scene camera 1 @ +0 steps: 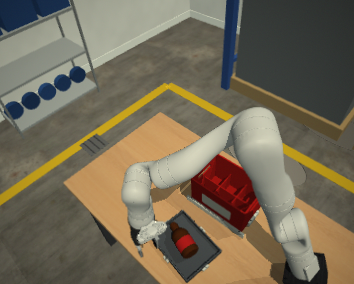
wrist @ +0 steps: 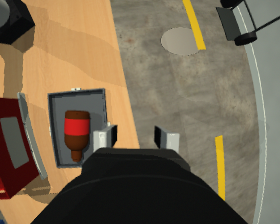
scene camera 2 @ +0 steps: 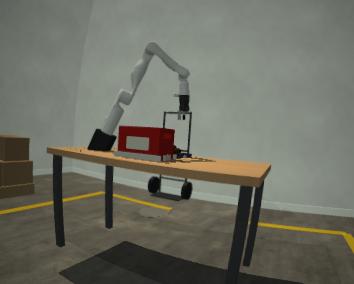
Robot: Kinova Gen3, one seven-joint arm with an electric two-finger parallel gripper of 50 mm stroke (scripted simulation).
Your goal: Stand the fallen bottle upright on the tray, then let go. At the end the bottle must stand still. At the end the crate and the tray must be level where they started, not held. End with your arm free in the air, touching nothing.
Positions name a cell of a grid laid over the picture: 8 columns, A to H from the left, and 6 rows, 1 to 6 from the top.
Labels:
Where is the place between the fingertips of the gripper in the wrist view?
At D4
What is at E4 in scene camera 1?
A red crate.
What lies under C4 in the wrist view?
A brown bottle.

